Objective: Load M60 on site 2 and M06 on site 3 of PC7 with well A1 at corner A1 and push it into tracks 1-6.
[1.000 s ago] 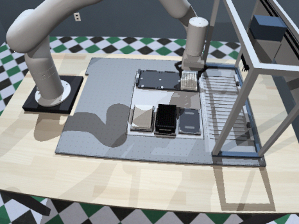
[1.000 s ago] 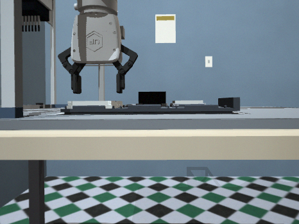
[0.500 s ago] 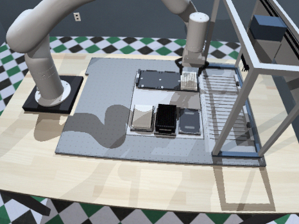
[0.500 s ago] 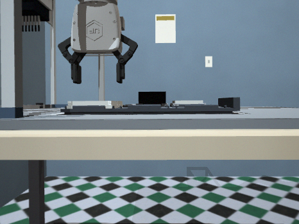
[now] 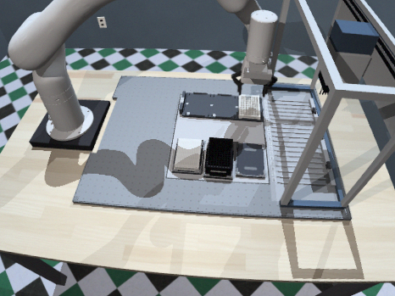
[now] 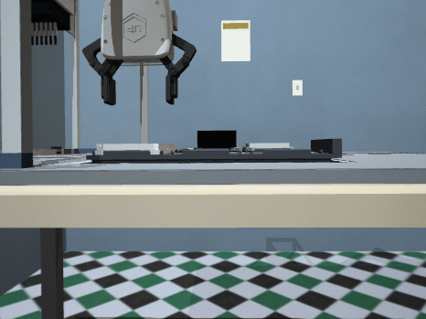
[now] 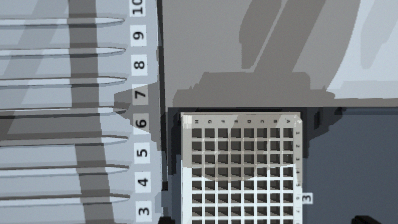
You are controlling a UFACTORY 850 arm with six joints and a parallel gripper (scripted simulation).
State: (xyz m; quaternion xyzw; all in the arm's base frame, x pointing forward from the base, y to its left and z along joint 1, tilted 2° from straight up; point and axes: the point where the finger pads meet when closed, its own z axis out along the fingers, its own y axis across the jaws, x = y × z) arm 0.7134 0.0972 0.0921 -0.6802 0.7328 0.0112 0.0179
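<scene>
The nest S1 is 23 cm behind my hand, 24 cm to the right of it and 9 cm below it. The rest, counted from my hand: carrier PC7: 11 cm behind, 1 cm to the left, 8 cm below; nest S3: 2 cm behind, 25 cm to the right, 9 cm below; plate: 8 cm below.
</scene>
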